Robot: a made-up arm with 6 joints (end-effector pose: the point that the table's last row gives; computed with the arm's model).
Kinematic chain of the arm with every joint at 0, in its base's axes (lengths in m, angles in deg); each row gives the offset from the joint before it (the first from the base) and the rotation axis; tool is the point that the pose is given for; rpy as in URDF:
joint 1: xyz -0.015 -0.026 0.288 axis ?
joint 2: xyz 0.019 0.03 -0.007 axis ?
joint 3: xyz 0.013 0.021 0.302 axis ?
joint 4: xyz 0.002 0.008 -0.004 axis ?
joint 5: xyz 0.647 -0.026 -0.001 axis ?
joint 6: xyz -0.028 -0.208 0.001 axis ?
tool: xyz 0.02 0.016 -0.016 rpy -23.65 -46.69 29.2
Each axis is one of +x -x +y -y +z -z.
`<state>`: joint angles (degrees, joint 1 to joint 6).
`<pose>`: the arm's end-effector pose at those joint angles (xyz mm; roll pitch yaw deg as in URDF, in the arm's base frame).
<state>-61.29 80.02 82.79 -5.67 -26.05 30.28</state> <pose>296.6 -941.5 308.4 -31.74 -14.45 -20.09</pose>
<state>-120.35 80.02 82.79 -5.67 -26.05 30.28</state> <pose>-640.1 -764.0 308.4 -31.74 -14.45 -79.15</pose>
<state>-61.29 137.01 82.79 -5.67 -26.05 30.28</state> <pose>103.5 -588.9 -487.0 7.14 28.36 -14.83</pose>
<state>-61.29 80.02 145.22 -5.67 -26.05 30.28</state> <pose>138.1 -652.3 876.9 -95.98 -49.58 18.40</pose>
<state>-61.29 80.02 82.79 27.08 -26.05 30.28</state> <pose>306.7 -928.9 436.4 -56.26 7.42 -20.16</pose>
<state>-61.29 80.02 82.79 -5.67 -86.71 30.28</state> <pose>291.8 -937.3 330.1 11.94 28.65 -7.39</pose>
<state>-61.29 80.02 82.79 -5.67 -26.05 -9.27</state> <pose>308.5 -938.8 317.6 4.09 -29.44 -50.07</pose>
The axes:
joint 1: +z
joint 2: +y
joint 3: -y
joint 4: -x
joint 5: -y
joint 6: -x

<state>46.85 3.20 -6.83 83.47 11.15 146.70</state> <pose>455.4 523.8 717.3 107.09 18.68 4.08</pose>
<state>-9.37 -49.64 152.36 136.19 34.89 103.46</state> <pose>-703.5 322.5 75.0 -78.45 -4.12 -159.39</pose>
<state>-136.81 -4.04 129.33 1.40 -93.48 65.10</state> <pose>172.7 400.5 1033.7 -109.31 -23.55 -77.78</pose>
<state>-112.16 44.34 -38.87 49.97 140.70 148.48</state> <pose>-309.2 -446.1 -136.9 -167.39 -1.55 -56.76</pose>
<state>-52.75 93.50 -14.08 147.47 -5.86 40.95</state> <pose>335.7 -85.2 -401.5 9.14 24.42 158.43</pose>
